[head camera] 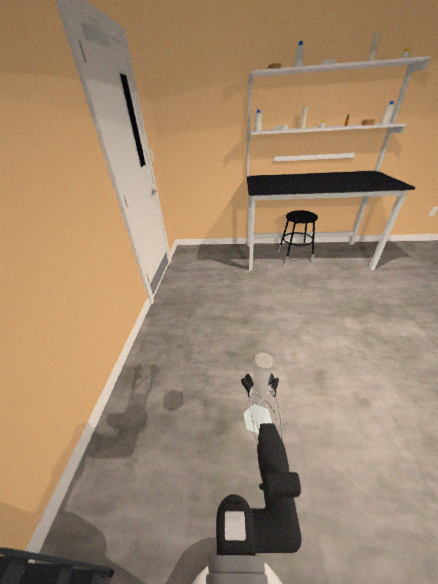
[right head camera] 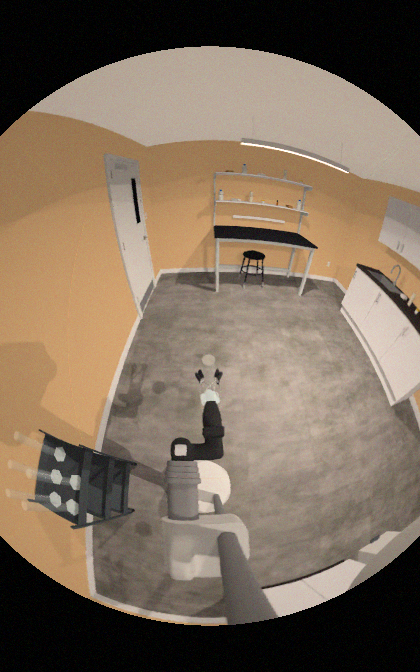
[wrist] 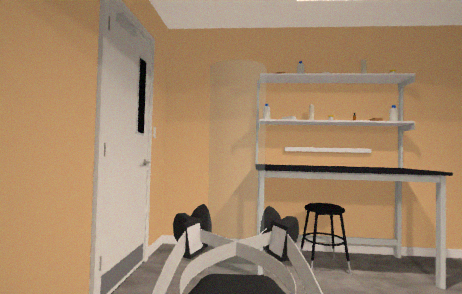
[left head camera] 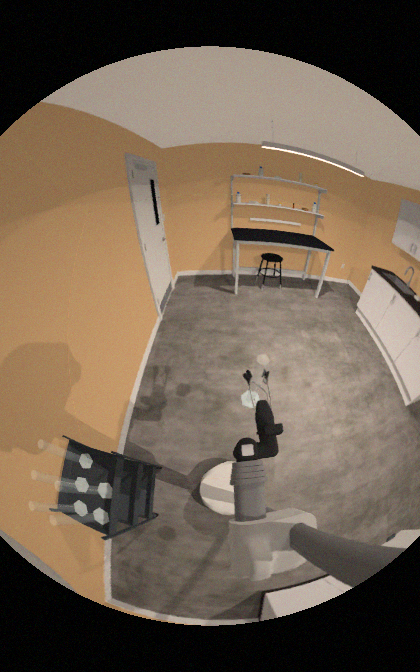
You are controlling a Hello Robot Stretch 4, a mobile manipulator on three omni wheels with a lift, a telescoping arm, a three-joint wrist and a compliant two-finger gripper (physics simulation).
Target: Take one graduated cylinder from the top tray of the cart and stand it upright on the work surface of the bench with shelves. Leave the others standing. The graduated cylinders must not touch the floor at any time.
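Frame: origin at the robot's base, x ahead, y left, z up, level; millimetres.
Seen in the pictures: gripper, fingertip midpoint: (head camera: 259,374) (wrist: 235,221).
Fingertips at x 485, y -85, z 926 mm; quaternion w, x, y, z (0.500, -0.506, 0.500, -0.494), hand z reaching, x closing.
Observation:
A point is followed by its place in that frame.
A see-through graduated cylinder (head camera: 261,382) @[x 422, y -79, z 988 mm] (right head camera: 209,370) (wrist: 235,145) @[x 421, y -83, z 993 mm] stands upright between the fingertips of my gripper (head camera: 260,384) (left head camera: 257,376) (right head camera: 209,376) (wrist: 235,221) @[x 485, y -85, z 926 mm], which is shut on it. Its pale hexagonal base (head camera: 257,419) (left head camera: 250,399) (right head camera: 210,397) hangs below the fingers, above the floor. Several other cylinders stand on the top tray of the dark cart (left head camera: 116,495) (right head camera: 86,487), at the lower left of both side head views. The bench with shelves has a black work surface (head camera: 325,183) @[x 2690, y -1055, z 887 mm] (left head camera: 280,238) (right head camera: 265,235) (wrist: 350,170) @[x 2445, y -998, z 881 mm] and stands far off against the back wall.
A black stool (head camera: 301,217) @[x 2712, y -876, z 532 mm] (left head camera: 271,257) (right head camera: 254,255) (wrist: 325,209) @[x 2663, y -874, z 523 mm] stands under the bench. Bottles and small items stand on its two shelves. A white door (head camera: 120,145) @[x 2210, y 781, z 1357 mm] (wrist: 125,150) @[x 2322, y 774, z 998 mm] is on the left wall. White cabinets (left head camera: 390,320) (right head camera: 375,320) with a sink stand at the right.

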